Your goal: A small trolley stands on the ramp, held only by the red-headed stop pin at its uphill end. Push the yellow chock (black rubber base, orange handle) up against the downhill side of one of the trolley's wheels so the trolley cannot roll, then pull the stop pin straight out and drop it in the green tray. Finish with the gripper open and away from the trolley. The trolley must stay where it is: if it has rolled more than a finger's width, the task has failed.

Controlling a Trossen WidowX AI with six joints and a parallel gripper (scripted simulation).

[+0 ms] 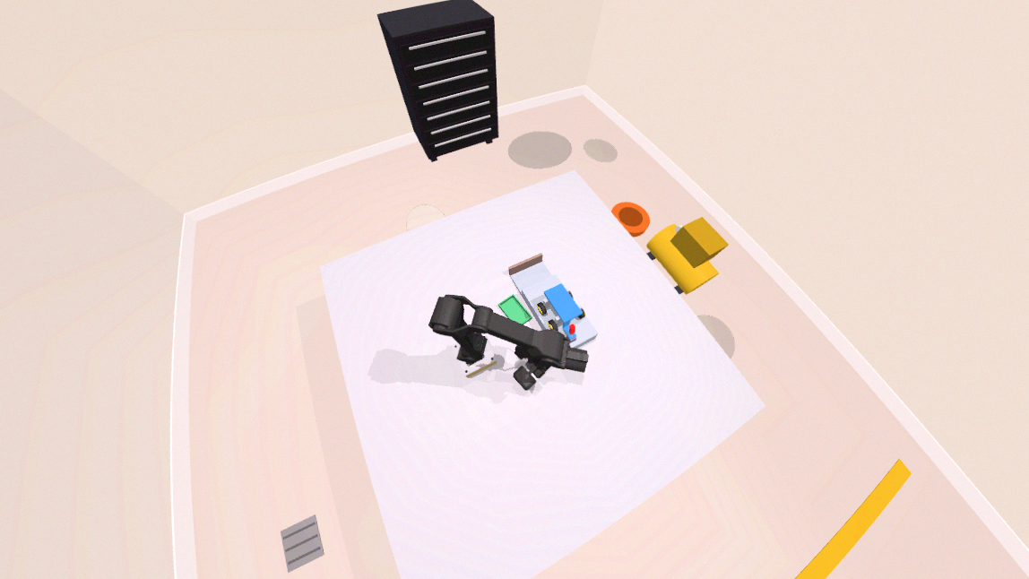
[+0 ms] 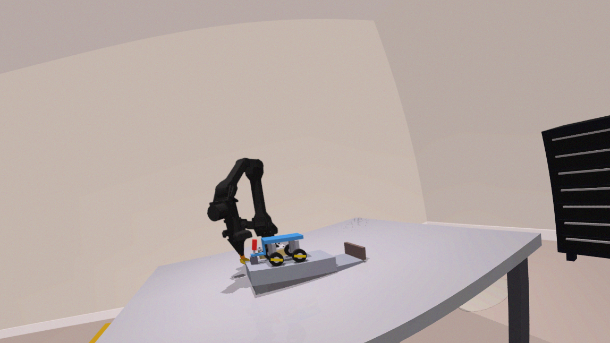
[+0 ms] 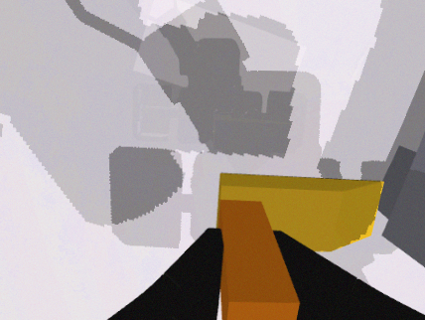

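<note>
My gripper tip is 20 mm short of the yellow chock, 10 mm to the right of it and 10 mm above it. Round my gripper tip: grey ramp 170 mm ahead, 130 mm to the left, 50 mm below; then red-headed stop pin 140 mm ahead, 30 mm to the left, 40 mm above; then blue trolley 170 mm ahead, 120 mm to the left, 20 mm above.
</note>
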